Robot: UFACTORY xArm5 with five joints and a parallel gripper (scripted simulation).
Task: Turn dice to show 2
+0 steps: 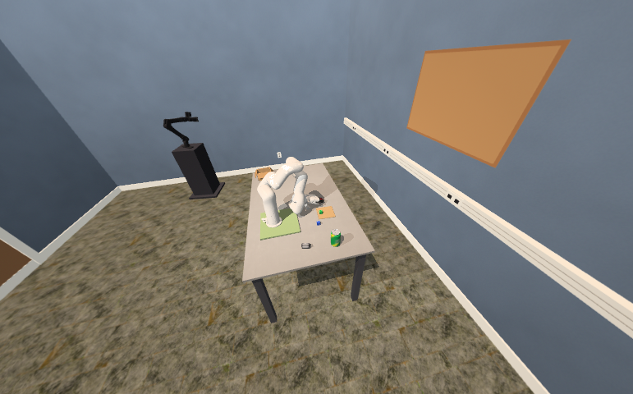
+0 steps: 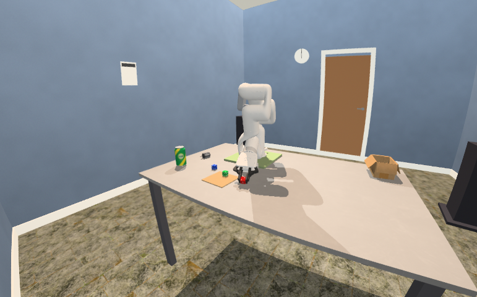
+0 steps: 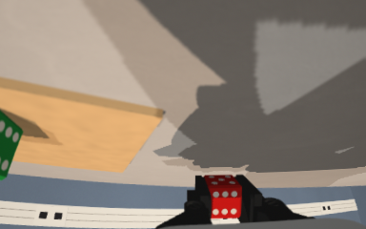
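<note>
My gripper is now 10 mm short of the red die and 10 mm above it. Also, from my hand: blue die (40 mm behind, 270 mm to the right, 20 mm below); green die (10 mm behind, 140 mm to the right, 20 mm below); mat (30 mm ahead, 130 mm to the right, 30 mm below).
</note>
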